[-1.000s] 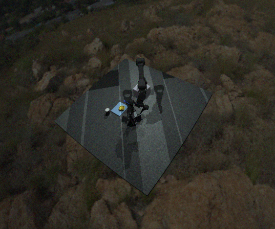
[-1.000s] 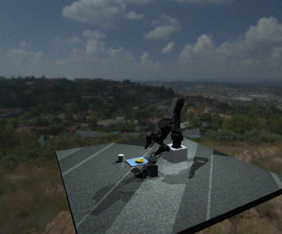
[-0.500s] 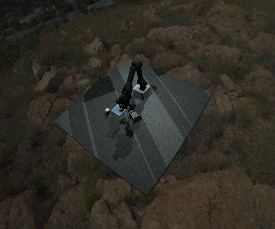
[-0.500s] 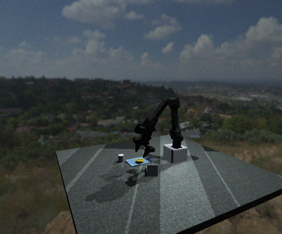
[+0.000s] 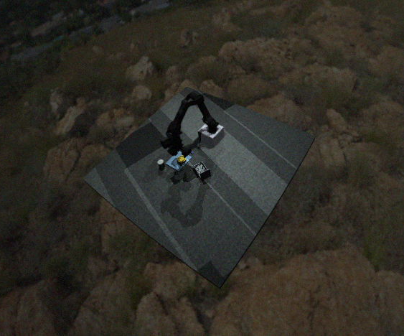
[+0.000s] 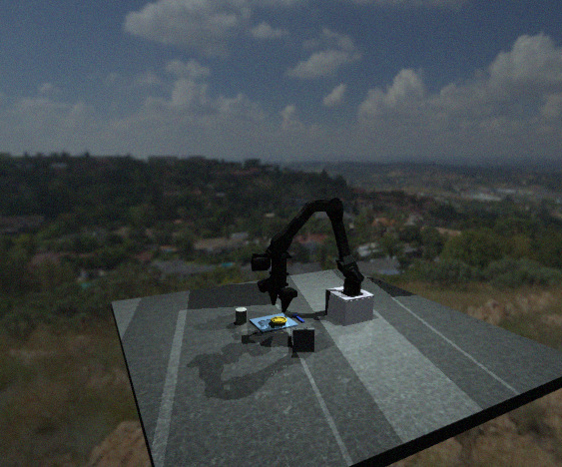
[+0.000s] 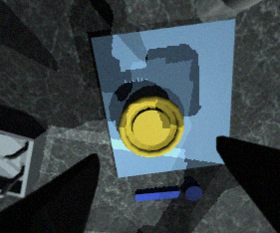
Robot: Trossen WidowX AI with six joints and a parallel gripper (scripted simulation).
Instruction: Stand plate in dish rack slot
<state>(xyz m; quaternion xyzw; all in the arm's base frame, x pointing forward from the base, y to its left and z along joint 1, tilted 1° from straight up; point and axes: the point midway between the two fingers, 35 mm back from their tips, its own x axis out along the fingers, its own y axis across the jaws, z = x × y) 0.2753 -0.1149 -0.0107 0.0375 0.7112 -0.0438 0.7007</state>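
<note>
Right now my gripper tip is 5 cm above the yellow plate. From my gripper tip the other things lie so: blue spoon: 10 cm behind, 1 cm to the right, 6 cm below; white cup: 10 cm ahead, 11 cm to the right, 4 cm below; dish rack: 2 cm ahead, 18 cm to the left, 4 cm below.
</note>
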